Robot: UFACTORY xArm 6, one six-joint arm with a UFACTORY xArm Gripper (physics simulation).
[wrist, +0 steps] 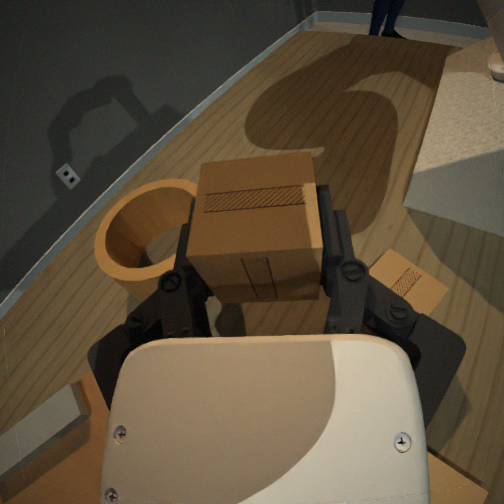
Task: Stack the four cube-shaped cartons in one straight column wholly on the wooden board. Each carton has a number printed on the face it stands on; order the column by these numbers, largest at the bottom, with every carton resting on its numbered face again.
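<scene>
My gripper (255, 235) is shut on a brown cube-shaped carton (257, 225), one black finger on each side. The carton is held in the air with a taped face toward the camera. No number is visible on the faces I see. A second carton (407, 281) lies lower down to the right, partly hidden behind my right finger. A brown flat surface (60, 470) at the bottom left edge may be the wooden board; I cannot tell.
A tan ring-shaped roll (137, 230) stands just left of the held carton. A grey-white table top (460, 150) is at the right. A grey slab (35, 430) lies at the bottom left. A dark wall with a socket (68, 175) is at the left.
</scene>
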